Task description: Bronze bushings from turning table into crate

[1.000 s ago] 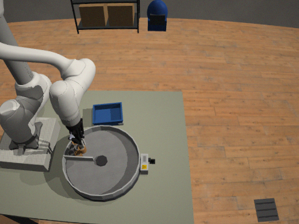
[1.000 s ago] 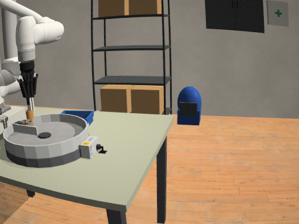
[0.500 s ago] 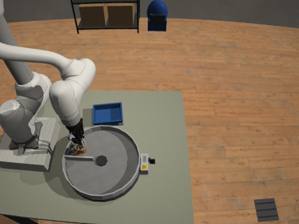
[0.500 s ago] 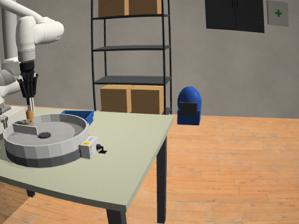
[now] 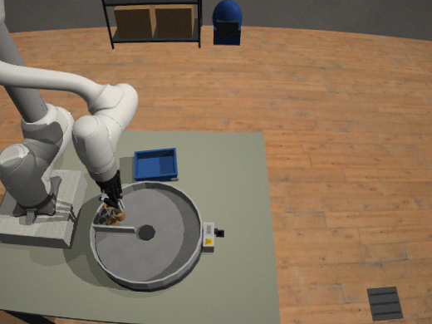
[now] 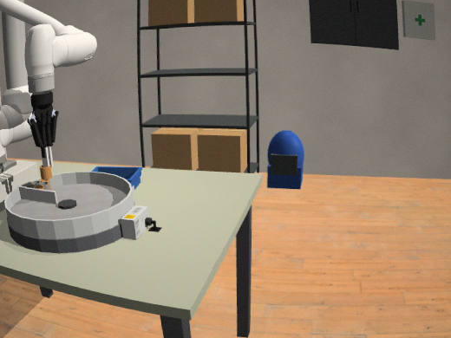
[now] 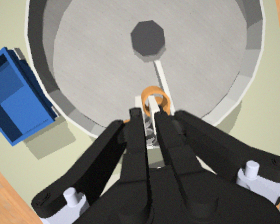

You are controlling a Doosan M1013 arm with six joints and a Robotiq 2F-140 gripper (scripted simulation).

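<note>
Right now my hand is 12 cm short of the crate, 28 cm to the right of it and 16 cm above it. Also, from my hand: grey turning table (8 cm ahead, 5 cm to the right, 14 cm below).
</note>
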